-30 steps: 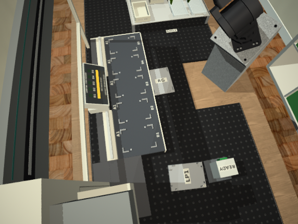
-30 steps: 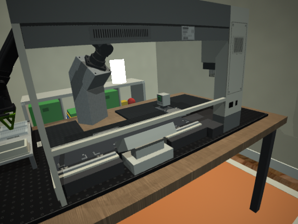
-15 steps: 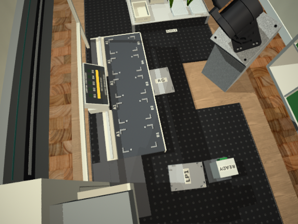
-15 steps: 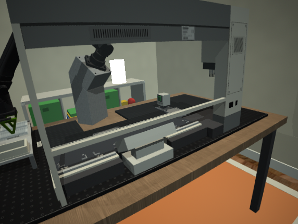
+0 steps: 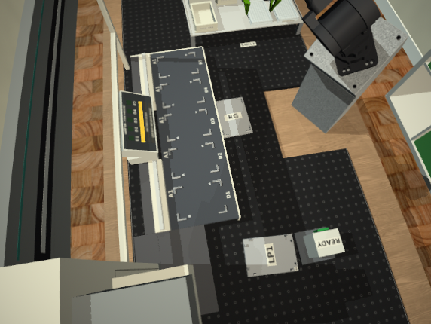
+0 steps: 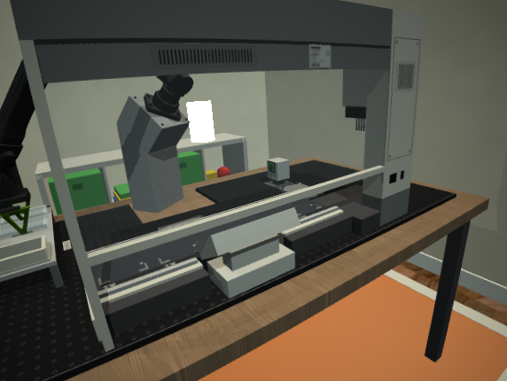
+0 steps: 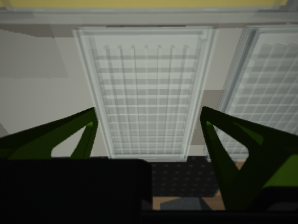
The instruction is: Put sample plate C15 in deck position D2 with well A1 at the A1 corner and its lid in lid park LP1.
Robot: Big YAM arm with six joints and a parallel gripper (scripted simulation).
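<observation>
Right now the clear plate lid is right at my hand. From my hand the other things lie so: sample plate 10 mm below; then shelf 70 mm ahead, 60 mm to the right, 20 mm below; then shelf label 100 mm to the left, 70 mm below, 30 mm ahead.
</observation>
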